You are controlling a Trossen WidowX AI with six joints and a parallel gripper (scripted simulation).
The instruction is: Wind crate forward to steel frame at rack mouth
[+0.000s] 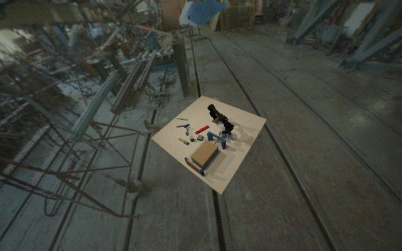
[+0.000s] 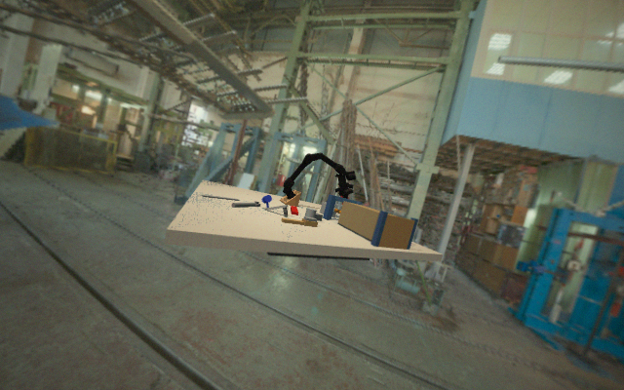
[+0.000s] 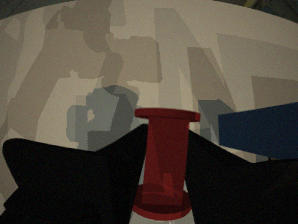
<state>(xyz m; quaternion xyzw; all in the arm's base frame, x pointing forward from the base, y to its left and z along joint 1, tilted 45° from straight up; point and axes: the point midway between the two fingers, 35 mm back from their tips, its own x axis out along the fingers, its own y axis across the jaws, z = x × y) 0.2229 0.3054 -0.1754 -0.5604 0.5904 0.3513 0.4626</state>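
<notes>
The winch handle lies 50 mm to the right of my gripper tip, 30 mm below it and 10 mm behind it. Round my gripper tip: red knob (20 mm to the right); then blue steel frame (130 mm ahead, 120 mm to the right, 30 mm below); then grey winch (120 mm to the right, 100 mm below, 50 mm behind).
</notes>
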